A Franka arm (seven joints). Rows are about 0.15 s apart.
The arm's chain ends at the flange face. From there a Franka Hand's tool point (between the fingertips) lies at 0.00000 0.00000 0.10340 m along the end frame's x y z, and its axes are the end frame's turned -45 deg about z.
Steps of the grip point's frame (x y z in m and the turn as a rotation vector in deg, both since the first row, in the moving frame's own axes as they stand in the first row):
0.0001, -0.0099, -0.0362, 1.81, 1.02, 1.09
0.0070, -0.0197, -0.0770, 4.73, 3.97, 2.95
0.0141, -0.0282, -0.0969, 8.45, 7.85, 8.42
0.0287, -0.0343, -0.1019, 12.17, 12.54, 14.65
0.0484, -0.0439, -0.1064, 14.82, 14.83, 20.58
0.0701, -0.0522, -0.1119, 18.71, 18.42, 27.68
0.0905, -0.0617, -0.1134, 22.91, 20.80, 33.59
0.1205, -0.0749, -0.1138, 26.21, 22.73, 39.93
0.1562, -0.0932, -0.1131, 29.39, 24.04, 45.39
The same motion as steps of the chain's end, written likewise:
-0.0060, -0.0035, -0.0361, 2.00, -0.56, 1.09
-0.0083, -0.0078, -0.0764, 6.15, -0.54, 2.95
-0.0107, -0.0093, -0.0948, 11.53, -0.42, 8.42
-0.0084, -0.0139, -0.0972, 17.47, 0.26, 14.65
-0.0035, -0.0291, -0.0996, 20.97, 0.01, 20.58
0.0020, -0.0424, -0.1014, 26.25, -0.21, 27.68
0.0073, -0.0568, -0.0991, 30.91, -1.49, 33.59
0.0158, -0.0828, -0.0962, 34.61, -2.46, 39.93
0.0255, -0.1172, -0.0923, 37.78, -3.78, 45.39

